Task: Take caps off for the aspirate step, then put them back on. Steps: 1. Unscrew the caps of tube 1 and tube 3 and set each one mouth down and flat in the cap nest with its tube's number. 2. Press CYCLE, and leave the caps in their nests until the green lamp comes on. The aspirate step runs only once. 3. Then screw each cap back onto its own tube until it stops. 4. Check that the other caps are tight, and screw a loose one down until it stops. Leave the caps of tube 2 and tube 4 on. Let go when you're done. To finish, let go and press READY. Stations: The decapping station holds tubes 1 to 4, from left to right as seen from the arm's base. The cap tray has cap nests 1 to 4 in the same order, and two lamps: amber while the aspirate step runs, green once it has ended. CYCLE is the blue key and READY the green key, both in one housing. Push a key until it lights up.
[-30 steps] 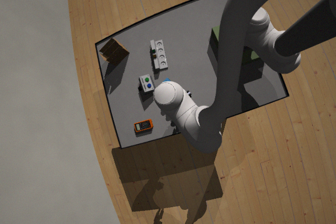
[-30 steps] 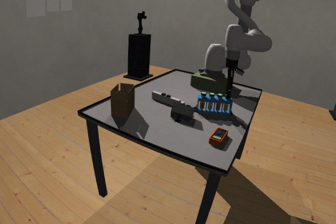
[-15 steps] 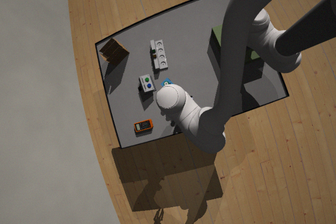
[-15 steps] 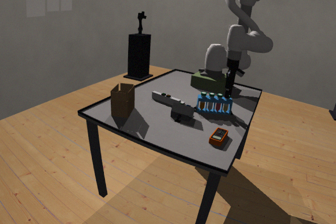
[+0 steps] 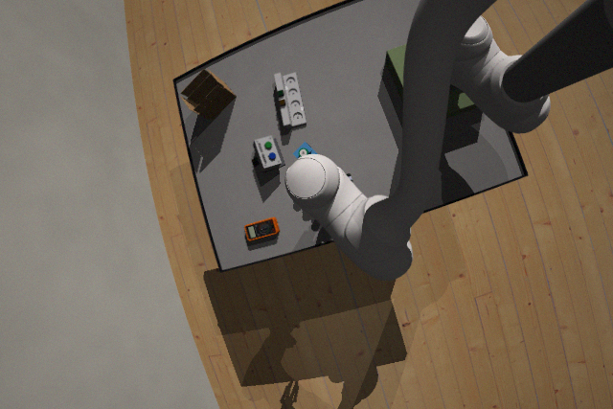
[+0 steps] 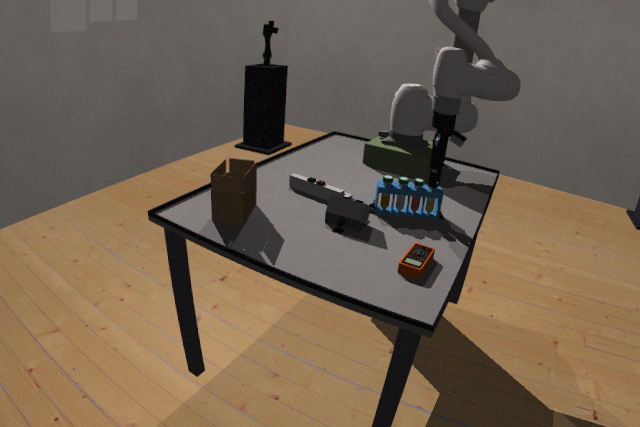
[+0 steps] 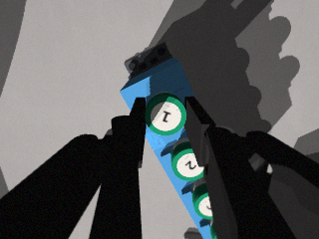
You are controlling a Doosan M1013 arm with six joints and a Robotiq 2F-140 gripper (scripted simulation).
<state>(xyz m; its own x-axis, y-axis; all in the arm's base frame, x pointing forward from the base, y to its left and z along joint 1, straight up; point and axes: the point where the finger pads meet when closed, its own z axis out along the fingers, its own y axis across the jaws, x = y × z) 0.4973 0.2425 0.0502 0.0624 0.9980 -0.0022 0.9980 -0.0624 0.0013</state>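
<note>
The cap 1 lies 3 cm below my hand. Round my hand: cap 2 (5 cm to the right, 3 cm below, 2 cm ahead); then key housing (22 cm to the right, 20 cm ahead, 9 cm below); then blue key (19 cm to the right, 18 cm ahead, 7 cm below).
</note>
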